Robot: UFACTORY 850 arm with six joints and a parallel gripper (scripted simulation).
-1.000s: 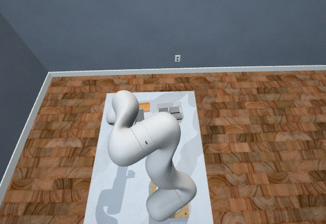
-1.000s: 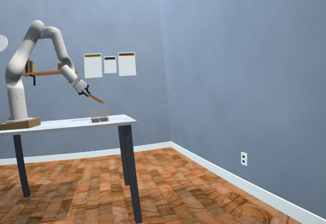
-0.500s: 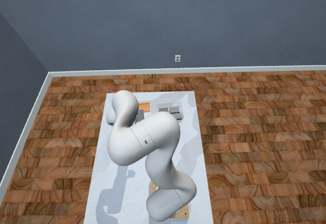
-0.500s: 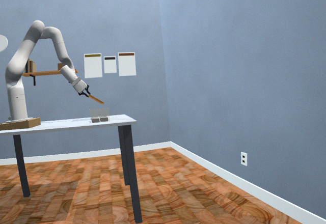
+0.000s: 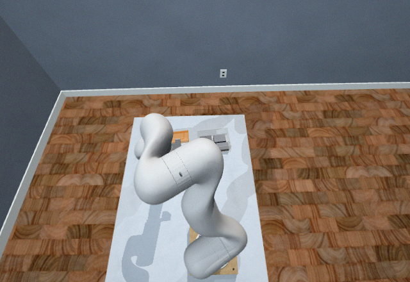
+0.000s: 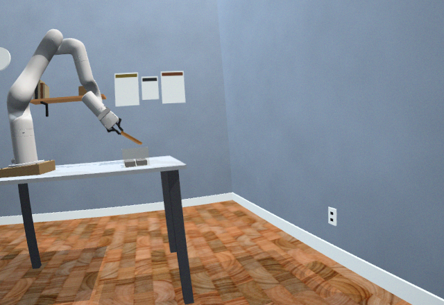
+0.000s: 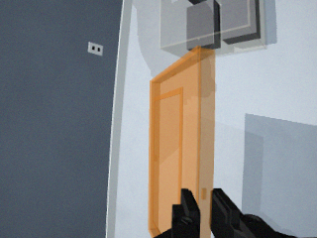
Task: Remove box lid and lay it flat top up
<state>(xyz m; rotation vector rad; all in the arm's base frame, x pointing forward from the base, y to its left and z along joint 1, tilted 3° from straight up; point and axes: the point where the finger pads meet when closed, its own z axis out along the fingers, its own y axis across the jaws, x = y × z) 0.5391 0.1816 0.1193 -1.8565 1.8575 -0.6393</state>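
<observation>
Now: hand 7 cm short of the lid, 5 cm above it and 1 cm to the left of it. Also, from my hand: box 27 cm to the right, 16 cm below, 7 cm ahead.
</observation>
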